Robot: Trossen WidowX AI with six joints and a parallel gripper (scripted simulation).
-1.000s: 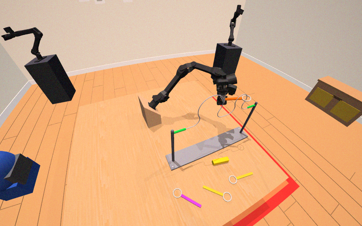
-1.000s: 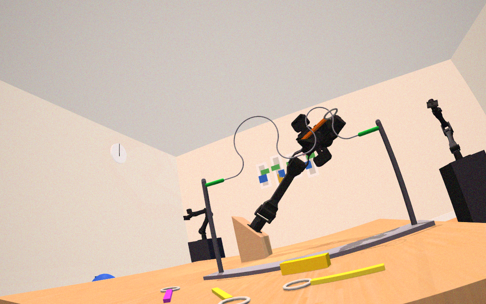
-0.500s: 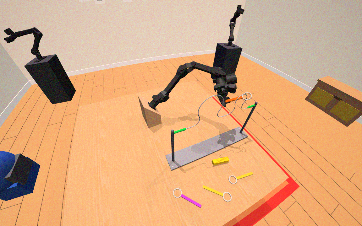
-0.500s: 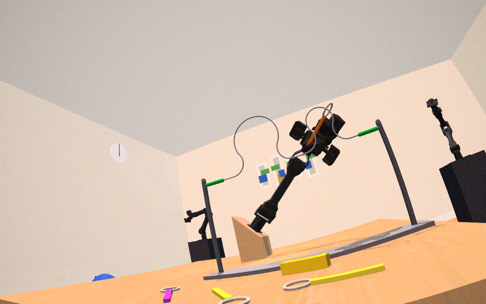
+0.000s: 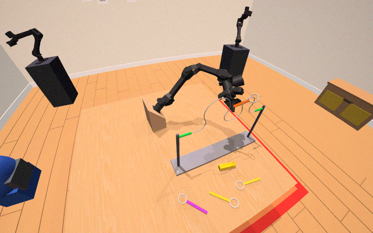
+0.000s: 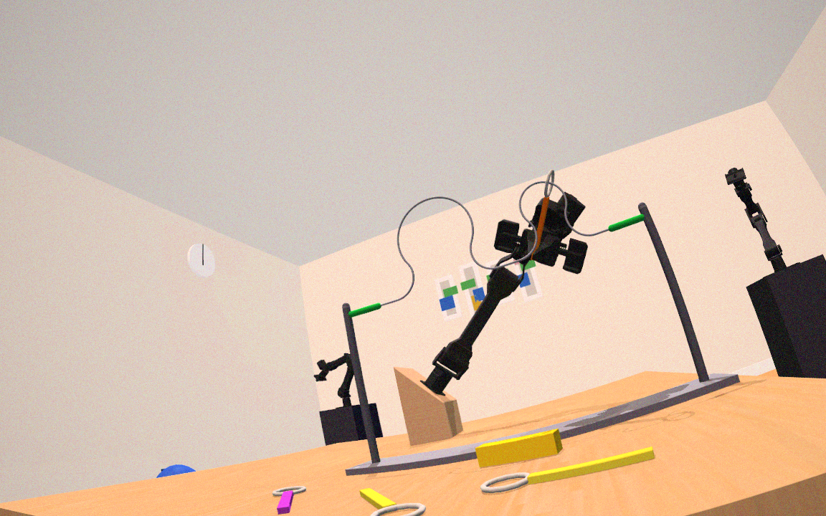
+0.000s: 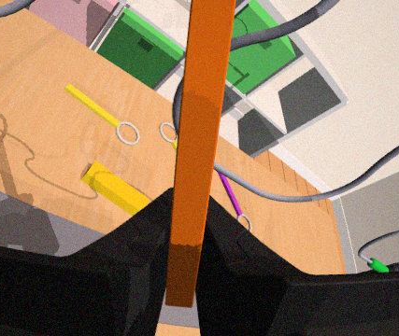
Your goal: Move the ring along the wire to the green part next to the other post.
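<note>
Right now the orange-handled ring is 1 cm ahead of my gripper tip, 6 cm to the left of it and 7 cm above it. Also, from my gripper tip: yellow block 17 cm ahead, 6 cm to the right, 30 cm below; magenta-handled ring 30 cm ahead, 36 cm to the right, 31 cm below; yellow-handled ring 31 cm ahead, 31 cm below.
</note>
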